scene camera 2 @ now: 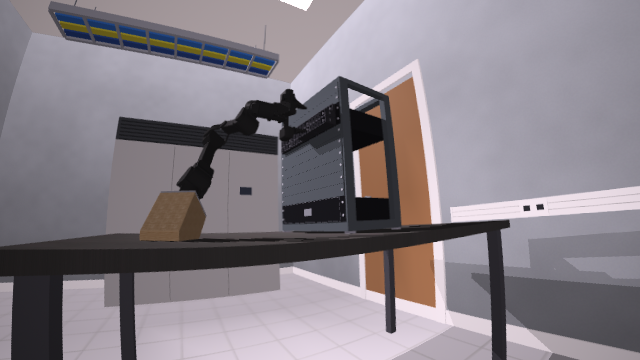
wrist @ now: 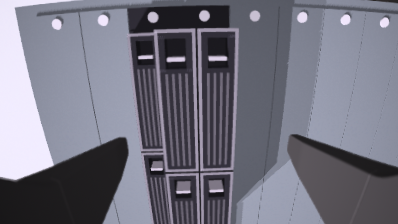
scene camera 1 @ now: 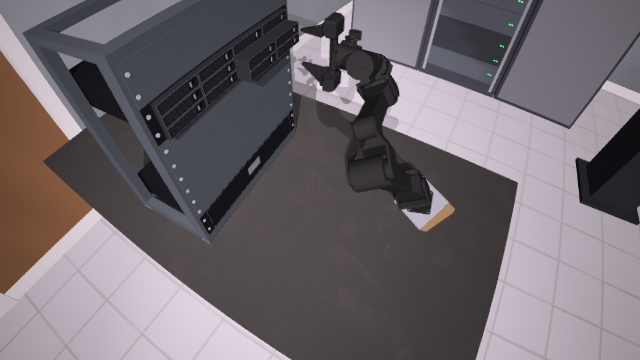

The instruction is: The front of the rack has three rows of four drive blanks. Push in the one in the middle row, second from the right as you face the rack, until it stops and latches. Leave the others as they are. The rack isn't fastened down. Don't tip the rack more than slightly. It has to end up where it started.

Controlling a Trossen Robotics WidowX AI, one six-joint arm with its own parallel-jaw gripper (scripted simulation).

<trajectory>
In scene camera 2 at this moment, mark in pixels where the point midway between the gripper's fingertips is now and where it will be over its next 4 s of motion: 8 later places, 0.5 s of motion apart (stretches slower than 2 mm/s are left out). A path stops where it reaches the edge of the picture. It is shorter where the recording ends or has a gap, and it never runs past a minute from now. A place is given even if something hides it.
The gripper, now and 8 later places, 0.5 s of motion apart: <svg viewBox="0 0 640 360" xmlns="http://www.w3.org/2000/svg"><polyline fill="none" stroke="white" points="306,119 301,120 294,123 296,124 300,125 301,125 302,126 303,126 305,126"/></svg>
</trajectory>
